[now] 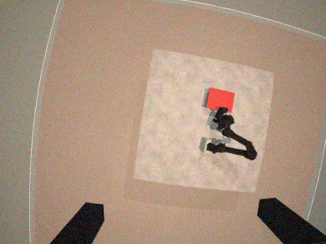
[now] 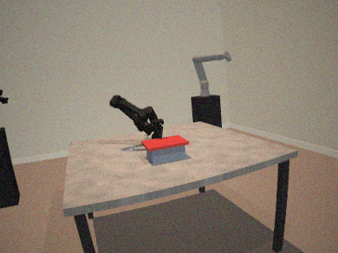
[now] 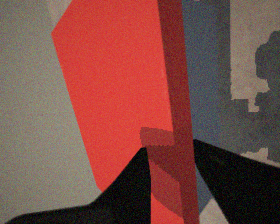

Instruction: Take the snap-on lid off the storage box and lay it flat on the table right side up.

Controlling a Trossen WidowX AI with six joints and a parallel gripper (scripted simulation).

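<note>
Now: the lid 80 mm ahead of my gripper tip and 10 mm to the right of it. Also, from my gripper tip: storage box (80 mm ahead, 10 mm to the right, 40 mm below).
</note>
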